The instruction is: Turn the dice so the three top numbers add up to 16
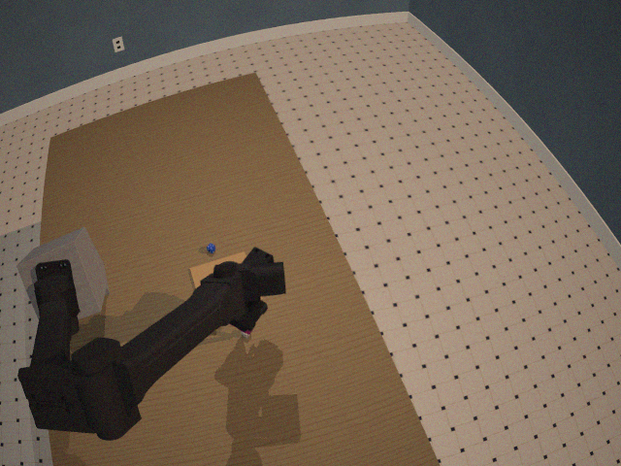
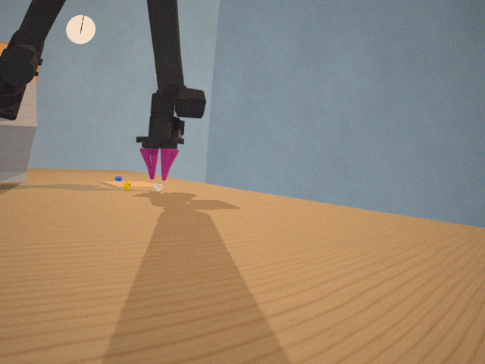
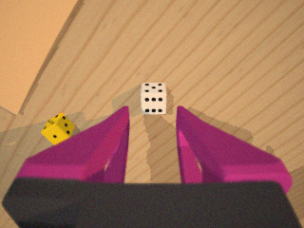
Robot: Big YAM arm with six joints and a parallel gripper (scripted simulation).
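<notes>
Right now my hand is 3 cm above the white die. The rest, counted from my hand: mat: 2 cm behind, 14 cm to the left, 3 cm below; blue die: 3 cm behind, 24 cm to the left, 3 cm below; yellow die: 7 cm behind, 3 cm to the left, 3 cm below.
</notes>
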